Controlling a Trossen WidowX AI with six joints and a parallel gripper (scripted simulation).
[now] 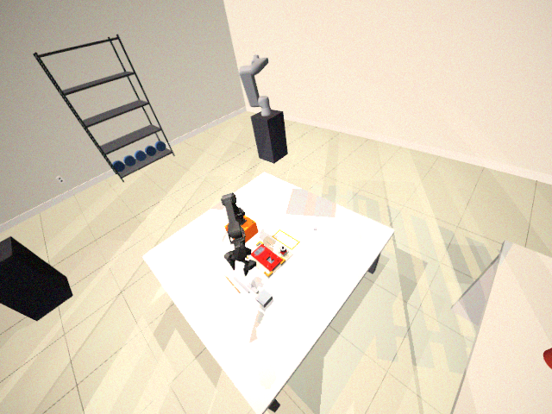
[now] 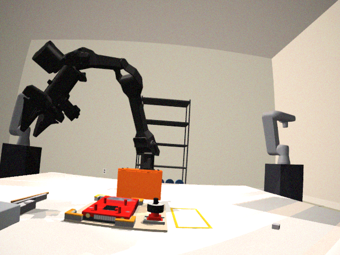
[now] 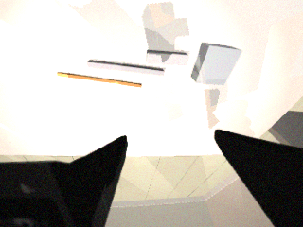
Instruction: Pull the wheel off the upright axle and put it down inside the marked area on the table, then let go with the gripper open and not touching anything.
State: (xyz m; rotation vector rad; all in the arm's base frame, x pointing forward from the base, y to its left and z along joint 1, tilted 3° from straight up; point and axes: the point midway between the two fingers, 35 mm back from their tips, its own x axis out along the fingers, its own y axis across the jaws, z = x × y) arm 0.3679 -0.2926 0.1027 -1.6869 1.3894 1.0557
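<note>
The black wheel is 34 cm to the left of my gripper tip and 15 cm below it. Round my gripper tip: orange rod 18 cm below, 11 cm behind, 3 cm to the right; then grey block 17 cm below, 12 cm ahead, 2 cm to the left; then small grey cube 63 cm to the left, 18 cm below, 5 cm ahead.
</note>
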